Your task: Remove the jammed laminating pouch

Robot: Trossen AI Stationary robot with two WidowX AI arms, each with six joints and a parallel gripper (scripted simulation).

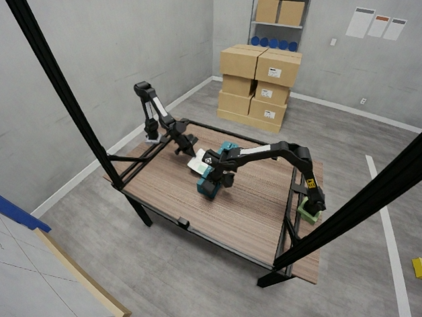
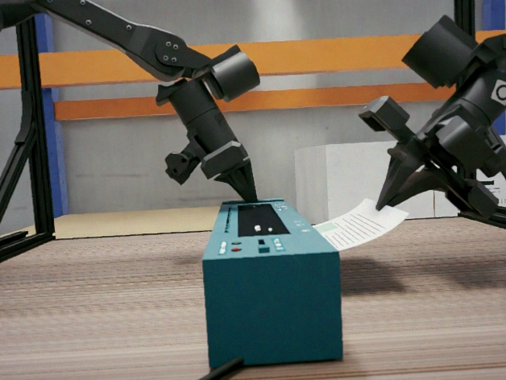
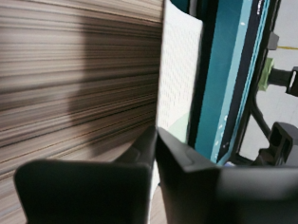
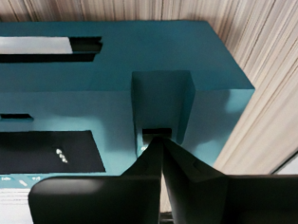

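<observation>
Now: the dark key 4 cm below my right hand and 1 cm to the left of it. Also, from my right hand: green-edged end 13 cm ahead, 6 cm below; then plug 44 cm ahead, 24 cm to the right, 9 cm below.
</observation>
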